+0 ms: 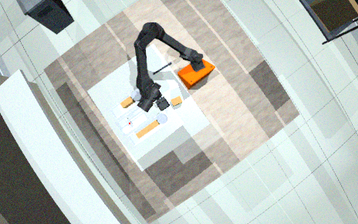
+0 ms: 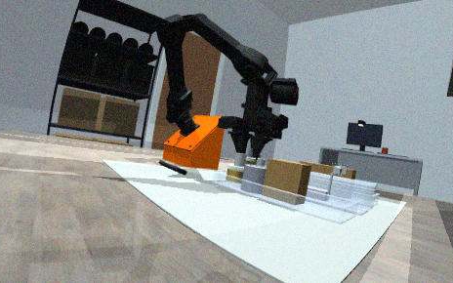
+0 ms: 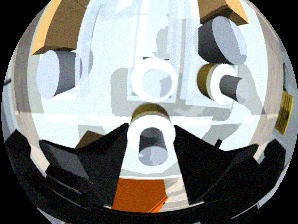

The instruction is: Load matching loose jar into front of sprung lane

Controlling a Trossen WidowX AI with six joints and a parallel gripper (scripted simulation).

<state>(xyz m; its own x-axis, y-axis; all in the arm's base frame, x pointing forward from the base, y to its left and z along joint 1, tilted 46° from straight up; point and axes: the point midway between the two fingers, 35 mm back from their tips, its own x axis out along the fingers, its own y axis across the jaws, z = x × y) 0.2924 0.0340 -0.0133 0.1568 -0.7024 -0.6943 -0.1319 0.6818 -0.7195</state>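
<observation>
Now: the white mat 10 cm ahead of my gripper tip, 2 cm to the left of it and 5 cm below it. The rest, counted from my gripper tip: tan box 9 cm behind, 8 cm to the left, 1 cm below; thin black rod 11 cm behind, 16 cm to the right, 4 cm below; clear sprung lane 19 cm ahead, 5 cm to the left, 3 cm below.
</observation>
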